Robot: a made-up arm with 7 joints.
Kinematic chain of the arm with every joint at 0, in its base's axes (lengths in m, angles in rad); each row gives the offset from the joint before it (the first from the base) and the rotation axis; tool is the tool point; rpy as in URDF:
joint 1: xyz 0 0 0.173 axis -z
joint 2: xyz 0 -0.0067 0.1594 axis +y
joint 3: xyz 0 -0.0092 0.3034 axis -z
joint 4: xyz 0 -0.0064 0.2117 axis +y
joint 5: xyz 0 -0.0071 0.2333 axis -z
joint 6: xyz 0 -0.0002 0.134 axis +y
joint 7: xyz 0 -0.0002 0.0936 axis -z
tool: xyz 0 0 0 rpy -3.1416 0 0
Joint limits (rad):
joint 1: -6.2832..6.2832
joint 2: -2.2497..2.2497
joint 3: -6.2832..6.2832
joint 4: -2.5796..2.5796
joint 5: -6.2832..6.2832
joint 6: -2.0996..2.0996
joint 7: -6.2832..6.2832
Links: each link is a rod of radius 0.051 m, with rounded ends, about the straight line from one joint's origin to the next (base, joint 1, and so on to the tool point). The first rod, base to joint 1, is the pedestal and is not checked.
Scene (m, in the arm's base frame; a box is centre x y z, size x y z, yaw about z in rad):
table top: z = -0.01
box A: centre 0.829 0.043 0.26 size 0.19 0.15 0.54 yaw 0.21
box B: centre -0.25 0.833 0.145 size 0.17 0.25 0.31 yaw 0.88
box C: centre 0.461 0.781 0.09 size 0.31 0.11 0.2 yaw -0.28
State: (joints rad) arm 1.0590 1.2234 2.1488 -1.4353 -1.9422 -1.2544 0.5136
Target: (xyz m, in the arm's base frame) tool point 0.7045 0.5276 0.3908
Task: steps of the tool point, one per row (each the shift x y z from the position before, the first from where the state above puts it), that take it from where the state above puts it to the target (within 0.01 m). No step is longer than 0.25 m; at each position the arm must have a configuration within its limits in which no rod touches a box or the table.
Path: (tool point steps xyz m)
1: 0.0775 0.1292 0.1343
2: 0.0219 0.1530 0.1406
3: -0.0411 0.1535 0.1393
4: 0.0712 0.1192 -0.1228
5: 0.0162 0.1590 -0.1485
6: -0.0555 0.1682 -0.1654

